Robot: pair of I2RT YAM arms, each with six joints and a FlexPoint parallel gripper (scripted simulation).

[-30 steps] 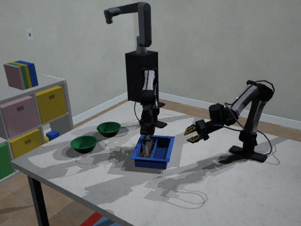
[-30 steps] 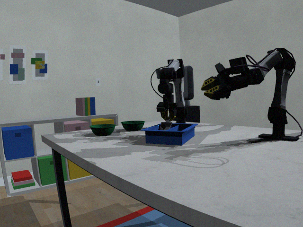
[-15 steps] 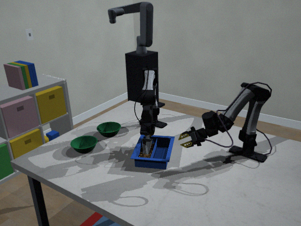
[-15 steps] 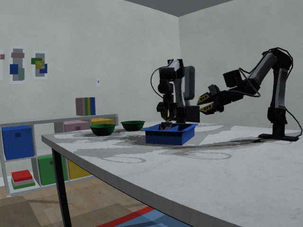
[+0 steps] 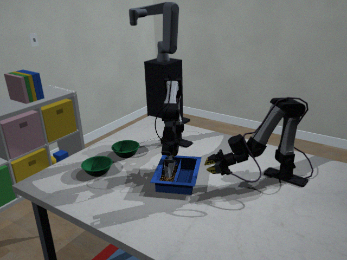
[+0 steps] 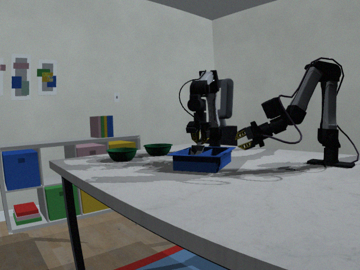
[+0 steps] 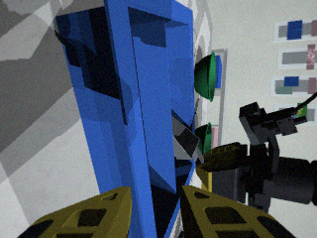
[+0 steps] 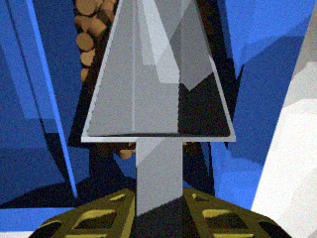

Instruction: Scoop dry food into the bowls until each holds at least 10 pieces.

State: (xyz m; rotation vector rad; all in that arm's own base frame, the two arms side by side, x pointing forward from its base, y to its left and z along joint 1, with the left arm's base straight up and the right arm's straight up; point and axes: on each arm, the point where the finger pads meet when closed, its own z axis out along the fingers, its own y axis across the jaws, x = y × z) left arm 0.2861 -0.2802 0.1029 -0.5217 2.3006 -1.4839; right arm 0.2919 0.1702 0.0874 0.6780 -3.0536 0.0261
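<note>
The grey scoop is 3 cm below my right hand, 3 cm ahead of it and 1 cm to the left of it. From my right hand the other things lie so: blue box (9 cm to the left, 6 cm ahead, 4 cm below).
</note>
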